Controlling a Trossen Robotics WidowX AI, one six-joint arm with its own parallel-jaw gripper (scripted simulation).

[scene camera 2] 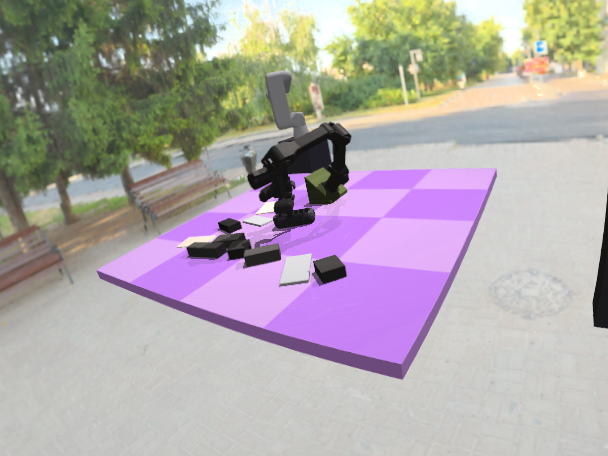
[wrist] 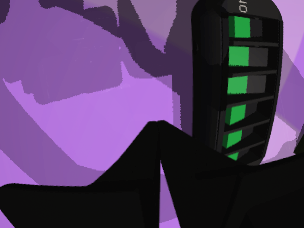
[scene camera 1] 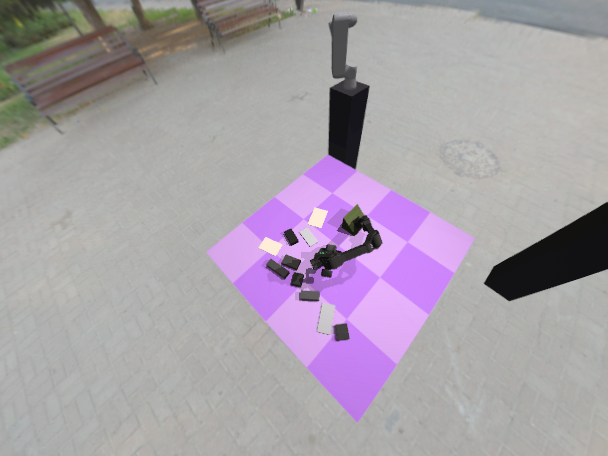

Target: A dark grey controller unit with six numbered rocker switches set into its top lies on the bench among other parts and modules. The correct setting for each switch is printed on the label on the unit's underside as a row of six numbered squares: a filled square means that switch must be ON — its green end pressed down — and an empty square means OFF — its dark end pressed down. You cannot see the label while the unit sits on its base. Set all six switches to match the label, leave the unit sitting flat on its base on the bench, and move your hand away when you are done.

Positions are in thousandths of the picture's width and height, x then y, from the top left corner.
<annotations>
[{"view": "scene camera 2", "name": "my gripper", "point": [478, 477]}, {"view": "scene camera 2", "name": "grey plate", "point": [488, 593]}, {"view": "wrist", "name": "my gripper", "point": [515, 568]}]
</annotations>
